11 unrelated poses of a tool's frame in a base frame.
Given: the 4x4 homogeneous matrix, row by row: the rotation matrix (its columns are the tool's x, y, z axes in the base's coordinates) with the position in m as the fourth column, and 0 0 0 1 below. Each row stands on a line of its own.
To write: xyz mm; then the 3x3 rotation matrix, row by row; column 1 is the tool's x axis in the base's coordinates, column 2 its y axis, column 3 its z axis. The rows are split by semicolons. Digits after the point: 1 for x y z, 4 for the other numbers.
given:
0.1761 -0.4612 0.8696 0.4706
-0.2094 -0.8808 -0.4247 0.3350
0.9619 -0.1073 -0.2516 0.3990
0 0 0 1
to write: 470.6 335.0 399.0; 0.1761 -0.4612 0.8696; -0.2094 -0.8808 -0.4247; 0.9619 -0.1073 -0.2516
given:
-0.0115 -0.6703 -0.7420 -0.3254
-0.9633 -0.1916 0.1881 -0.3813
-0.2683 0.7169 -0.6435 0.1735
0 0 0 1
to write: -325.4 -381.3 173.5; -0.0115 -0.6703 -0.7420; -0.9633 -0.1916 0.1881; -0.2683 0.7169 -0.6435
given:
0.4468 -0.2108 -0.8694 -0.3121
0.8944 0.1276 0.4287 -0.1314
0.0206 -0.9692 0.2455 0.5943
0 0 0 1
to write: -312.1 -131.4 594.3; 0.4468 -0.2108 -0.8694; 0.8944 0.1276 0.4287; 0.0206 -0.9692 0.2455
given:
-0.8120 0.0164 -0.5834 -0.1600
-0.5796 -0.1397 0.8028 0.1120
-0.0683 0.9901 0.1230 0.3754
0 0 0 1
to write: -160.0 112.0 375.4; -0.8120 0.0164 -0.5834; -0.5796 -0.1397 0.8028; -0.0683 0.9901 0.1230
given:
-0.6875 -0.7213 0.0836 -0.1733
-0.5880 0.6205 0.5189 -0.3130
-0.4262 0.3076 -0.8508 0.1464
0 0 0 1
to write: -173.3 -313.0 146.4; -0.6875 -0.7213 0.0836; -0.5880 0.6205 0.5189; -0.4262 0.3076 -0.8508
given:
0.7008 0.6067 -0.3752 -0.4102
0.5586 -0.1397 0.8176 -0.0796
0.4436 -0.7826 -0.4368 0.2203
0 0 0 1
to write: -410.2 -79.6 220.3; 0.7008 0.6067 -0.3752; 0.5586 -0.1397 0.8176; 0.4436 -0.7826 -0.4368
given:
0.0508 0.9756 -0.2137 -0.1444
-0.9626 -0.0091 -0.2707 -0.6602
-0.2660 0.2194 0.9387 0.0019
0 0 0 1
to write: -144.4 -660.2 1.9; 0.0508 0.9756 -0.2137; -0.9626 -0.0091 -0.2707; -0.2660 0.2194 0.9387
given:
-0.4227 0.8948 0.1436 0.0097
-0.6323 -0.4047 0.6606 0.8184
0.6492 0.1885 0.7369 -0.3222
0 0 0 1
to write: 9.7 818.4 -322.2; -0.4227 0.8948 0.1436; -0.6323 -0.4047 0.6606; 0.6492 0.1885 0.7369
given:
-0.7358 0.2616 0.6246 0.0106
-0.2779 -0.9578 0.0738 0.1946
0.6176 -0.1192 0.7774 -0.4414
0 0 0 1
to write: 10.6 194.6 -441.4; -0.7358 0.2616 0.6246; -0.2779 -0.9578 0.0738; 0.6176 -0.1192 0.7774
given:
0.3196 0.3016 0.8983 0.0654
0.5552 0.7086 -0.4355 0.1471
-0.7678 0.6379 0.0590 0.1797
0 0 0 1
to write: 65.4 147.1 179.7; 0.3196 0.3016 0.8983; 0.5552 0.7086 -0.4355; -0.7678 0.6379 0.0590
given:
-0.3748 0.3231 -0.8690 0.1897
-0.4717 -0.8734 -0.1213 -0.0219
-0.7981 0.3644 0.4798 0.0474
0 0 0 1
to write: 189.7 -21.9 47.4; -0.3748 0.3231 -0.8690; -0.4717 -0.8734 -0.1213; -0.7981 0.3644 0.4798
